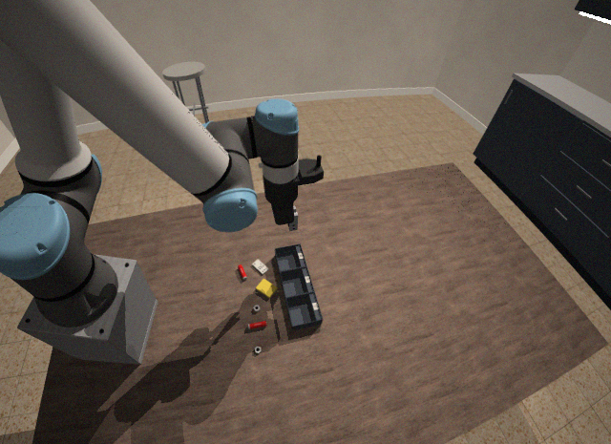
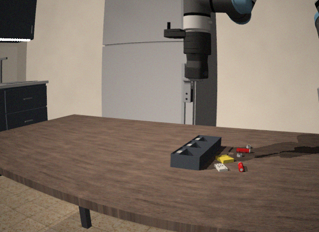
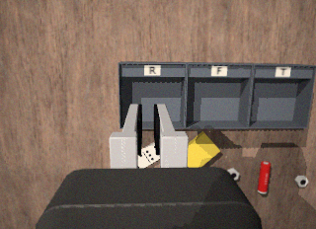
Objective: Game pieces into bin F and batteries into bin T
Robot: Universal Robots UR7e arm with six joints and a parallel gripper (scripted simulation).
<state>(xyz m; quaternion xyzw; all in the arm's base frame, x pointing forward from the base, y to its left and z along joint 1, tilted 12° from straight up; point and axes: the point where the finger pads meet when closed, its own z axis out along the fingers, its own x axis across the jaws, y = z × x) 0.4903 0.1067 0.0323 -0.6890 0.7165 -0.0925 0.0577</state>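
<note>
The battery lies 150 mm behind my hand, 170 mm to the right of it and 190 mm below it. From my hand the other things lie so: white domino (100 mm behind, 10 mm to the left, 190 mm below); then dark three-compartment bin (10 mm behind, 90 mm to the right, 180 mm below); then yellow block (100 mm behind, 70 mm to the right, 190 mm below).
</note>
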